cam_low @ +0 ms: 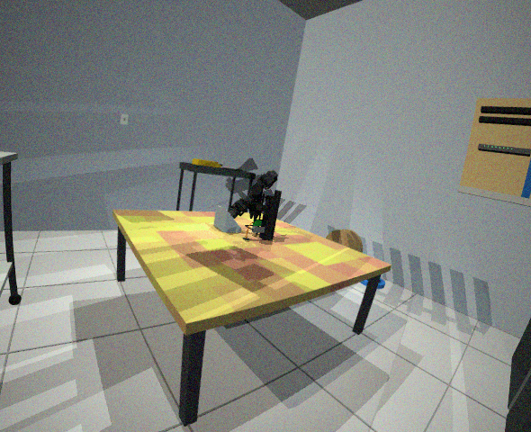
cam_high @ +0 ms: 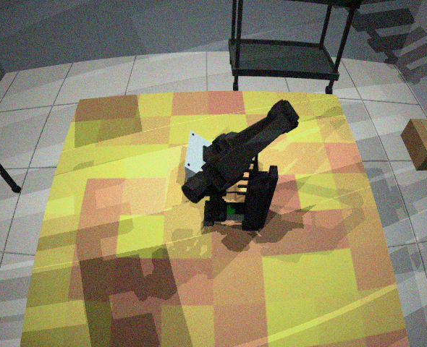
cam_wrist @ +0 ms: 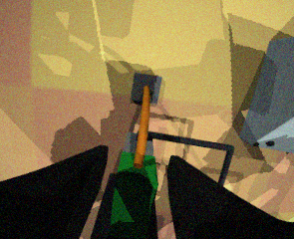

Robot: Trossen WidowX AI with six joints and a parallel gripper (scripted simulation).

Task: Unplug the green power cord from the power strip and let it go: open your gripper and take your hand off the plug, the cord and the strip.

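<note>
Right now the green plug is 6 cm to the left of my gripper tip and 1 cm below it.
</note>
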